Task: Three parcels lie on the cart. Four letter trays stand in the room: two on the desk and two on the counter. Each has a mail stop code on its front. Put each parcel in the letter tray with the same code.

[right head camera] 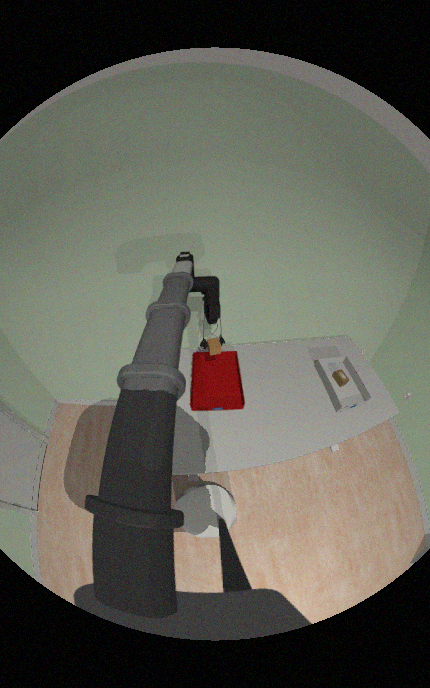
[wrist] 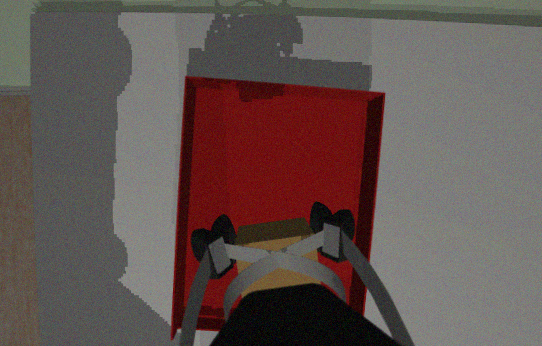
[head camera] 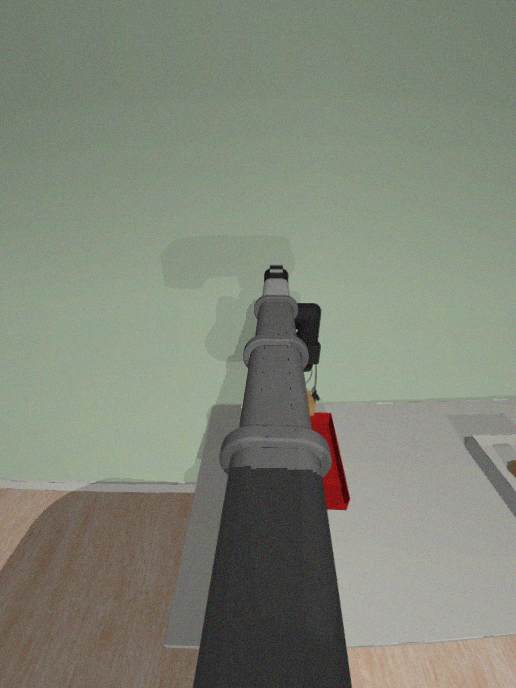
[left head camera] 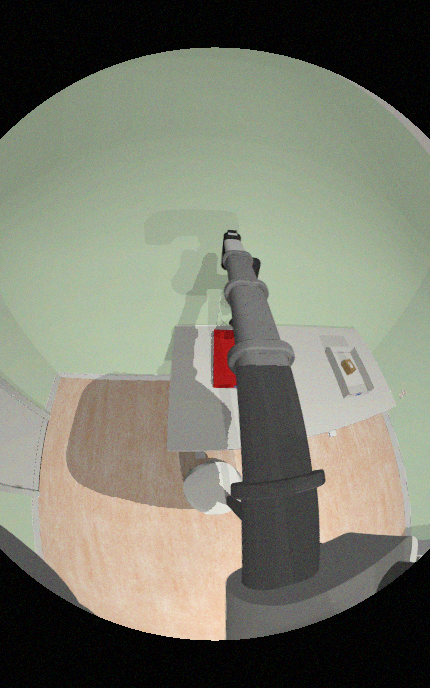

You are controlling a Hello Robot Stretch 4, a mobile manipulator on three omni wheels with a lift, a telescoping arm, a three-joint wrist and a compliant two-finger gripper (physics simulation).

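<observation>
Through the wrist view I see my gripper (wrist: 272, 227), along with a tan parcel (wrist: 275, 235) and a desk (wrist: 449, 243). The head camera gives me the desk (head camera: 417, 553) too. In the left head camera view there is the desk (left head camera: 201, 417) again, and the right head camera view also has the desk (right head camera: 287, 413).
</observation>
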